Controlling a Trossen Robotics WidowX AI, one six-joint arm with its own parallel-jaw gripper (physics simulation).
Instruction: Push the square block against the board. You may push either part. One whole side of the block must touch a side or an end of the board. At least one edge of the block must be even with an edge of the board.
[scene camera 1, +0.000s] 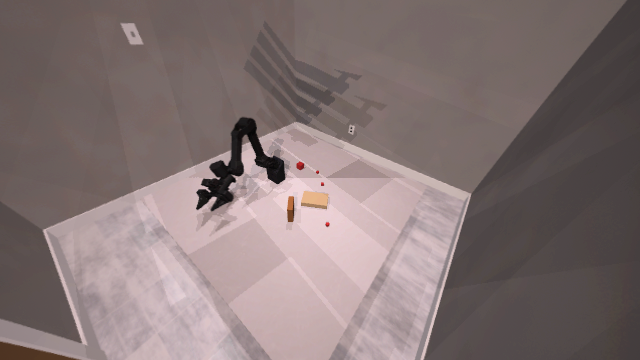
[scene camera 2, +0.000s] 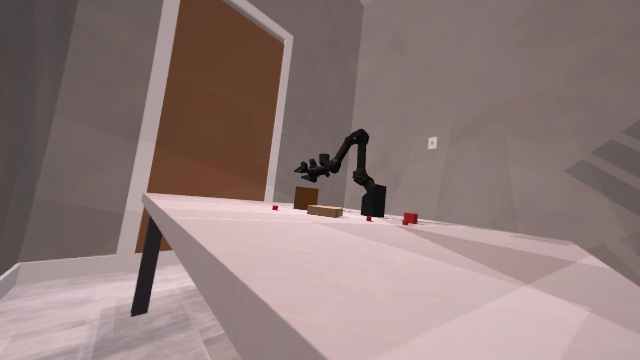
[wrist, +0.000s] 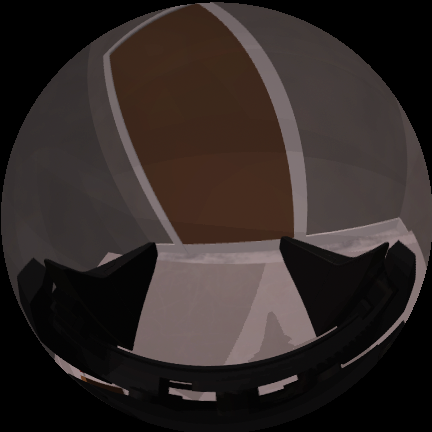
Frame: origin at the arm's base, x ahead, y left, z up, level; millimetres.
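Where they show: gripper, fingertip midpoint: (scene camera 1: 203, 210) (scene camera 2: 297, 174) (wrist: 218, 246); arm's base, link origin: (scene camera 1: 274, 164) (scene camera 2: 373, 192).
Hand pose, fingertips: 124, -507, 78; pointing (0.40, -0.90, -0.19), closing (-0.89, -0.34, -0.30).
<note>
Each offset is from my fingertips to the centre of the thing, as dx, dy, dz.
The square block @(+185, +352, -149) (scene camera 1: 290, 209) (scene camera 2: 306, 198) is the brown piece with a squarish face; it stands upright on a narrow side. The board @(+218, +527, -185) (scene camera 1: 314, 200) (scene camera 2: 324, 211) is the pale wooden rectangle lying flat. It is to the right of the block in the first scene view, with a narrow gap between them. My gripper (scene camera 1: 206, 208) (scene camera 2: 299, 174) (wrist: 218, 246) is open and empty, raised above the table. It is left of the block in the first scene view and touches neither part. A brown strip (wrist: 103, 386) at the wrist view's lower left is probably part of the block, mostly hidden by the gripper body.
A red cube @(-89, +716, -180) (scene camera 1: 300, 165) (scene camera 2: 410, 218) lies near the arm's base (scene camera 1: 276, 171) (scene camera 2: 374, 201). Small red pieces lie around the board, one @(+390, +434, -192) (scene camera 1: 327, 224) (scene camera 2: 275, 207) on the side away from the base and two others @(+45, +759, -192) (scene camera 1: 317, 172) @(+155, +680, -192) (scene camera 1: 322, 184) toward the cube.
</note>
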